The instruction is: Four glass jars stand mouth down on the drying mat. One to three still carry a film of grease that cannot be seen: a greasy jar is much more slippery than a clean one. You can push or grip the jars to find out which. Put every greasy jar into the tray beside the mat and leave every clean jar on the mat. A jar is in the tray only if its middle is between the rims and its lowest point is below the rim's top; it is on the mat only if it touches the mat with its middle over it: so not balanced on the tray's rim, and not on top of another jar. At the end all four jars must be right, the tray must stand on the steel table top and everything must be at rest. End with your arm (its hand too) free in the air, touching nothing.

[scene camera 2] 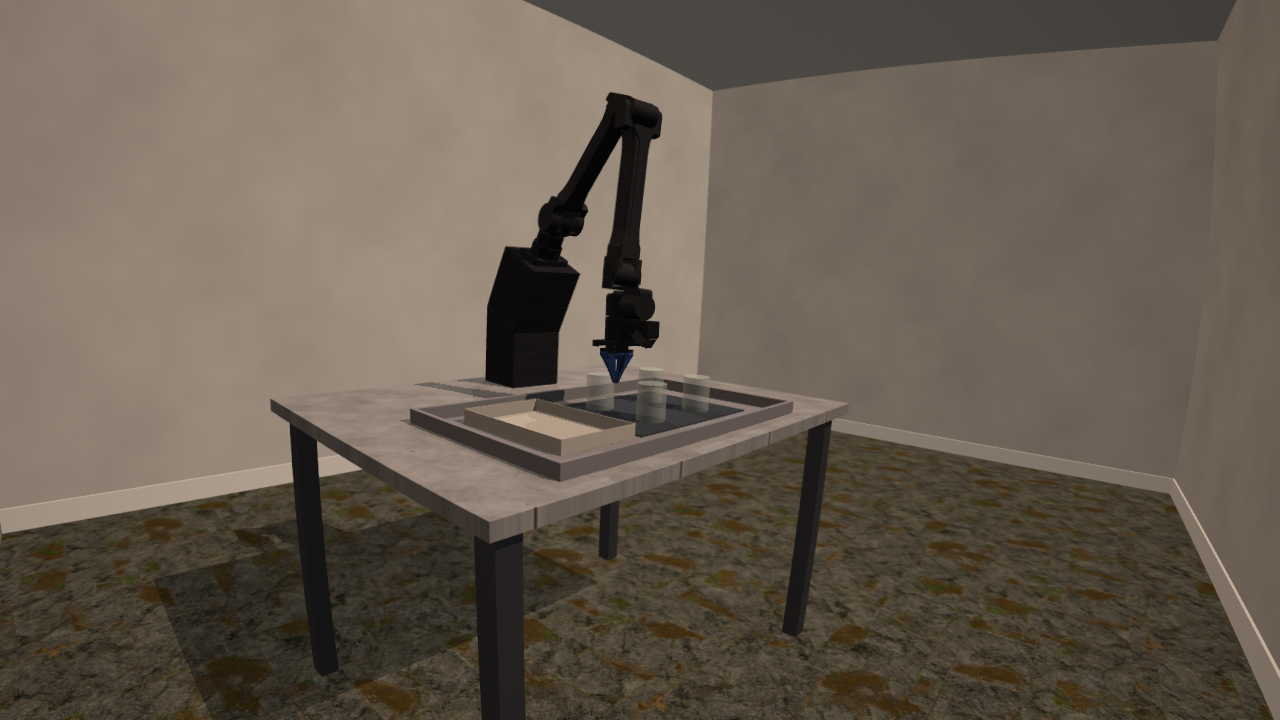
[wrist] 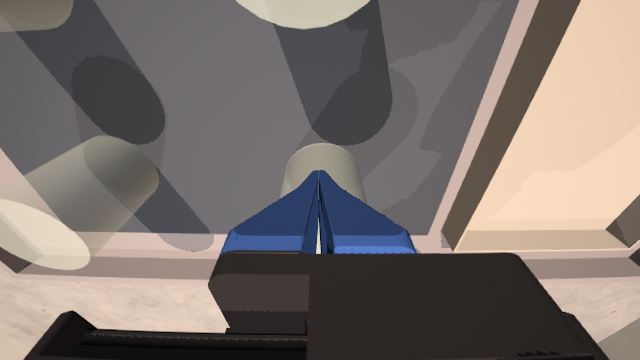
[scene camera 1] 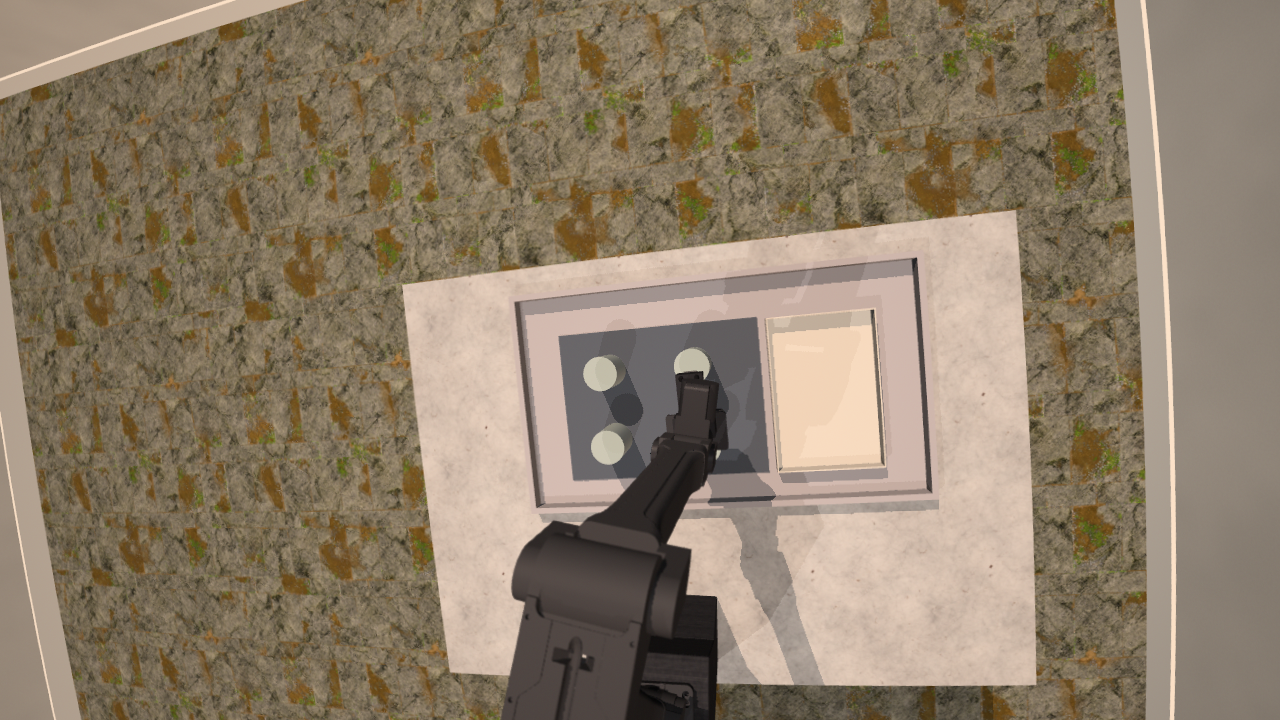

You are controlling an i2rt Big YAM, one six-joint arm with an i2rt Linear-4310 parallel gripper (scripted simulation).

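Dark grey mat, same spot: (scene camera 1: 647, 394) and (wrist: 164, 63). Cream tray visible in scene camera 2 (511, 420), in scene camera 1, in the wrist view. Cream tray, same spot: (wrist: 561, 187) and (scene camera 1: 828, 434).
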